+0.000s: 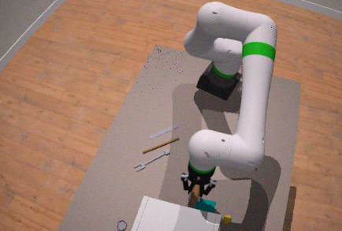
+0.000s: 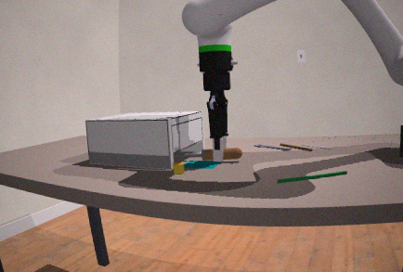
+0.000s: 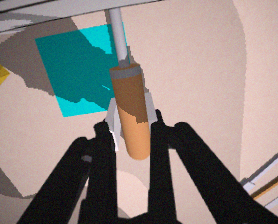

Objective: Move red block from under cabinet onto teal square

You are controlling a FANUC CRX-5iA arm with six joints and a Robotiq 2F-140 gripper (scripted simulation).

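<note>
My gripper is now 50 mm to the right of the teal square, 40 mm above it and 30 mm short of it. Also, from my hand: red block: 220 mm ahead, 80 mm to the left, 20 mm below; long-handled tool: 120 mm ahead, 70 mm to the left, 20 mm below; yellow block: 160 mm to the left, 30 mm ahead, 20 mm below.
</note>
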